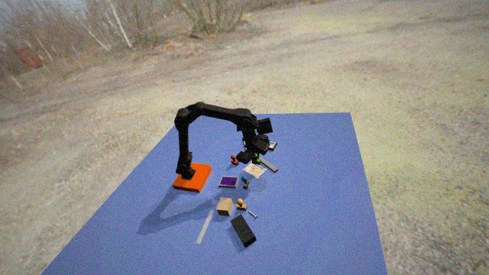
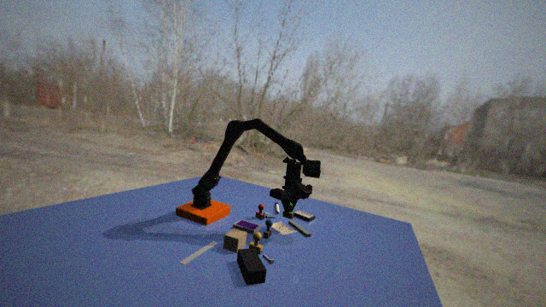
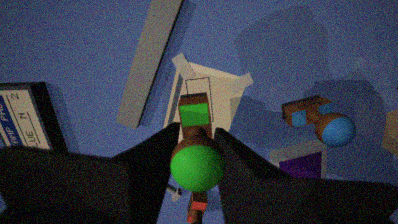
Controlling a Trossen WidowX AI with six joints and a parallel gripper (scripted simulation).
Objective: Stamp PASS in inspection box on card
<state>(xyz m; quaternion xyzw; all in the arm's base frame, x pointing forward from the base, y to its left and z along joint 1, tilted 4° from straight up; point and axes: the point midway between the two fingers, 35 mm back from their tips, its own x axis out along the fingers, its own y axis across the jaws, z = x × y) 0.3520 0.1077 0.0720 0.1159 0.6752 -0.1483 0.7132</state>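
Right now my gripper tip is 7 cm above the beige card and 2 cm past it. Round my gripper tip: blue-knobbed stamp 11 cm to the right, 5 cm below, 3 cm behind; grey bar 7 cm below, 4 cm to the left, 4 cm ahead; green-knobbed stamp right at my gripper tip.
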